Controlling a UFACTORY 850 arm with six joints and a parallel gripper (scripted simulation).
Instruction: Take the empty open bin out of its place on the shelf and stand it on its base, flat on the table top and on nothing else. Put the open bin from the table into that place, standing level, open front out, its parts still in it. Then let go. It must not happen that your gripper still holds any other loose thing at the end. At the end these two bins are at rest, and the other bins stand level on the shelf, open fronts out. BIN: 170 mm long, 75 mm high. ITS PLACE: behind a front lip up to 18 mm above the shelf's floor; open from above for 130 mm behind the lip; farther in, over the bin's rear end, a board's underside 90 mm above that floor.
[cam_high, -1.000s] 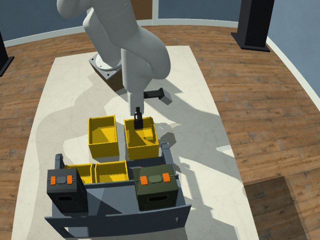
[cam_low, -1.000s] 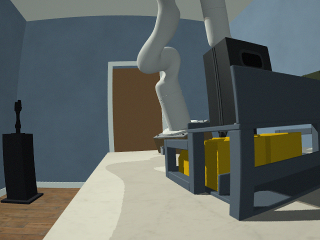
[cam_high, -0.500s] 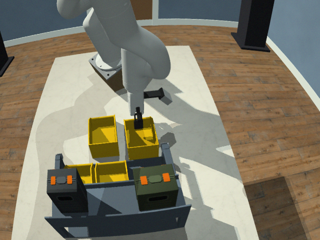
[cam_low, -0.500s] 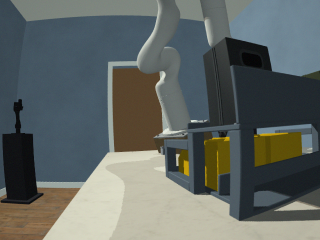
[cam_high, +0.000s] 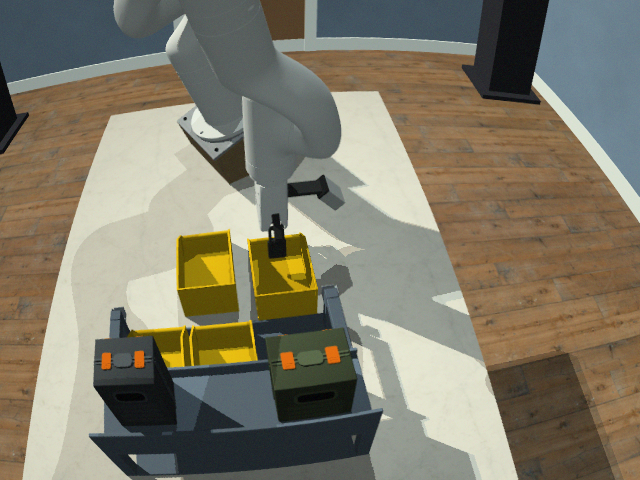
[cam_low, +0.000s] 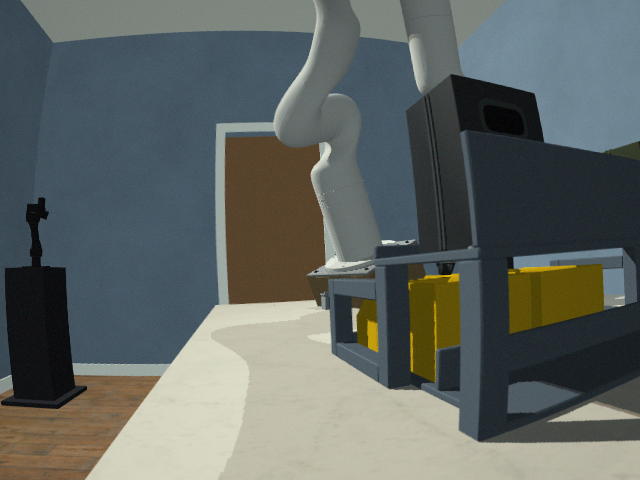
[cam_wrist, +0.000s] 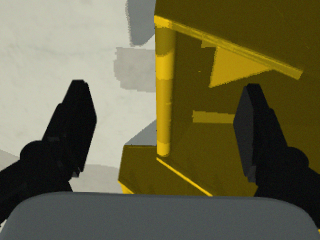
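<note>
Right now the shelf lip is 19 cm ahead of my hand, 9 cm to the right of it and 3 cm below it. The rest, counted from my hand: dark grey case: 39 cm ahead, 19 cm to the right, 12 cm above; then green case: 37 cm ahead, 11 cm above, 4 cm to the left.
</note>
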